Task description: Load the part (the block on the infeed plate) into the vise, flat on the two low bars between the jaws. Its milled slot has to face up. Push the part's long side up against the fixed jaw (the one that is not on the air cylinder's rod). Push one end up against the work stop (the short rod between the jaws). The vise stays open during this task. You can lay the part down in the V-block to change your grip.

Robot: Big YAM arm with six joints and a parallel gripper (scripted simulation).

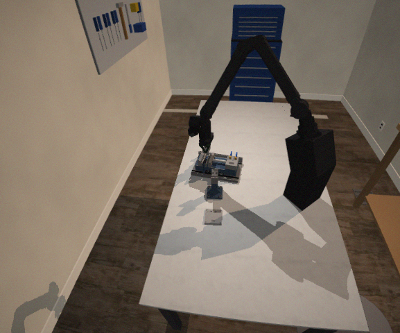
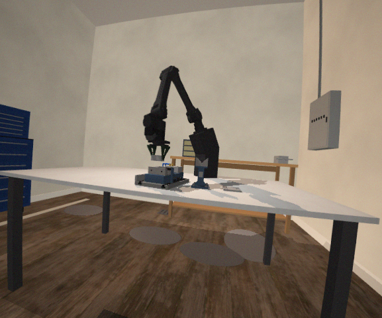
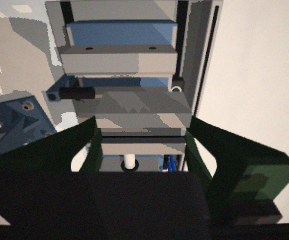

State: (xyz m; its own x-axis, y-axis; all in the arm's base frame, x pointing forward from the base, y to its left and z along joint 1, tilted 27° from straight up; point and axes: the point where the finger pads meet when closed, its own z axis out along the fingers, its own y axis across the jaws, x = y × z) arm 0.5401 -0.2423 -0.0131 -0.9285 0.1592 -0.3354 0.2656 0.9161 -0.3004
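Right now the part is right at my hand. Also, from my hand: moving jaw (7 cm below, 3 cm to the left, 3 cm behind); fixed jaw (7 cm below, 3 cm ahead, 1 cm to the left); work stop rod (6 cm to the left, 5 cm below, 2 cm ahead).
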